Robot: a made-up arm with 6 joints.
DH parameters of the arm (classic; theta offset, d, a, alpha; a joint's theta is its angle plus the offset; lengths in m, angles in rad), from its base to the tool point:
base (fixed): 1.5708 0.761 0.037 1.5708
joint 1: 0 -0.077 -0.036 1.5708
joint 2: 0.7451 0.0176 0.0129 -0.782
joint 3: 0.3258 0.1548 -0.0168 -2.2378
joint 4: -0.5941 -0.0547 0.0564 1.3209
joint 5: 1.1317 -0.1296 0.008 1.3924
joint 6: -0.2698 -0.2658 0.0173 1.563
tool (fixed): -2.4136 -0.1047 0 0
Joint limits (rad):
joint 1: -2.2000..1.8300
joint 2: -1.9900..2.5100
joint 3: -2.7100..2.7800
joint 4: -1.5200..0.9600
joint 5: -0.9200..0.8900
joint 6: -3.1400..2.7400
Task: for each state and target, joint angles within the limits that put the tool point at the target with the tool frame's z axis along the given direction. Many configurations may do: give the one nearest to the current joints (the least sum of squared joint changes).
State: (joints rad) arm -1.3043 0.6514 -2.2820 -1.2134 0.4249 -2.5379
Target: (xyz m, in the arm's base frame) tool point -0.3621 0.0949 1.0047 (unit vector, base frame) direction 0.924 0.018 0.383
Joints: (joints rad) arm -1.5557 0.7968 -2.7100 -0.3459 0.8882 -2.8454
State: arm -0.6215 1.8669 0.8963 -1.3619 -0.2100 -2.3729
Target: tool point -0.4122 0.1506 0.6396 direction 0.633 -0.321 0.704
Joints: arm -0.1037 1.9413 1.6949 -1.5200 -0.7776 -1.9205
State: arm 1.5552 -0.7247 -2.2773 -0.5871 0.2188 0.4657
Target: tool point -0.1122 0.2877 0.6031 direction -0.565 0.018 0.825
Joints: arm 1.8300 -0.9120 -1.6936 -1.2575 0.3503 1.2881
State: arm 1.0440 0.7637 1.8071 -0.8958 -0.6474 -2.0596
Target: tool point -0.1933 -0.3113 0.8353 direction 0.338 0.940 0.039
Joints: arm 0.0600 0.7276 1.3182 -1.0737 -0.7872 -2.1626
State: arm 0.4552 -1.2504 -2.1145 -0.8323 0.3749 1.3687
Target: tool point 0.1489 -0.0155 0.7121 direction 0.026 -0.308 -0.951
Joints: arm 0.3282 -1.8475 -2.4515 -1.1508 0.5679 0.5630
